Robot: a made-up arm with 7 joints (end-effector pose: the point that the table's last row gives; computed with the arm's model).
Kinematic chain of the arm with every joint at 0, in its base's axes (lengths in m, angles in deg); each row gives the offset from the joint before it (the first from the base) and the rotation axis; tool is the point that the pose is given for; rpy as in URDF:
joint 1: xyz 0 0 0.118 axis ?
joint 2: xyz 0 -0.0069 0.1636 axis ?
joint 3: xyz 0 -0.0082 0.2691 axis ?
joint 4: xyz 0 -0.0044 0.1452 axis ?
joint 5: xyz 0 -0.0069 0.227 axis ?
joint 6: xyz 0 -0.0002 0.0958 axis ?
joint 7: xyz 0 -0.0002 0.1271 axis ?
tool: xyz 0 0 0 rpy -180 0 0
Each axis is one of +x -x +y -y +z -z.
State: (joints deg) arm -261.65 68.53 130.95 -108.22 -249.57 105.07 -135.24
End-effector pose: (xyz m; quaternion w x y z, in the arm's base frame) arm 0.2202 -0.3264 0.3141 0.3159 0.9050 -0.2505 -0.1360
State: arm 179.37 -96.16 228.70 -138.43 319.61 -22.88 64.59
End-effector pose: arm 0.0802 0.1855 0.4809 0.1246 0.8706 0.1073 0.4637
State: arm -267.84 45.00 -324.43 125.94 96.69 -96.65 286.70
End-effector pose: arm -0.0753 -0.3399 0.2529 0.5369 -0.5406 -0.2055 0.6142
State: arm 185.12 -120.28 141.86 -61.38 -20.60 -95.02 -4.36
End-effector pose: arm 0.4876 -0.2777 0.2442 0.3499 -0.8402 0.2076 -0.3585
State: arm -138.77 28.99 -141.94 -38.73 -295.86 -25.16 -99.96
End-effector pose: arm -0.2584 0.5253 0.8291 0.4926 0.6902 -0.4508 0.2788
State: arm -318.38 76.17 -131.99 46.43 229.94 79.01 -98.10
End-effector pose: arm 0.5311 -0.3725 0.6401 0.4818 -0.7812 0.3670 0.1513
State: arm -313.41 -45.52 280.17 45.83 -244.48 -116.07 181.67
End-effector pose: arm -0.1395 0.4721 0.6415 0.6249 0.0433 0.0781 -0.7756
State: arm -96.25 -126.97 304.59 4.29 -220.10 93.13 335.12
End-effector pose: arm 0.1938 -0.5917 -0.1337 0.6513 -0.1768 -0.7112 0.1968
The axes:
joint 1: -z
joint 2: +y
joint 3: -z
joint 4: +y
joint 5: -z
joint 6: +y
joint 7: -z

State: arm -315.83 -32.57 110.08 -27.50 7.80 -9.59 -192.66
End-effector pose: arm -0.1287 0.4036 0.9948 0.2735 0.9327 0.1670 -0.1657
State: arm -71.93 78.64 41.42 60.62 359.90 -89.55 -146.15
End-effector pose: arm 0.3787 0.6143 0.2624 0.0102 0.0791 -0.8708 0.4851
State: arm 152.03 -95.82 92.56 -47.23 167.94 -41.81 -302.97
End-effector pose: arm 0.7782 0.1476 0.2226 0.6845 0.3677 -0.6216 -0.0995
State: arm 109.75 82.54 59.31 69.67 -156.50 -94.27 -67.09
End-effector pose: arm -0.4582 -0.2879 0.2186 0.2127 0.2949 -0.6801 0.6366
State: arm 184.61 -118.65 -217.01 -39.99 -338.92 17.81 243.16
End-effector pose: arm 0.7581 -0.2221 0.0757 0.7580 -0.3846 -0.4919 0.1886
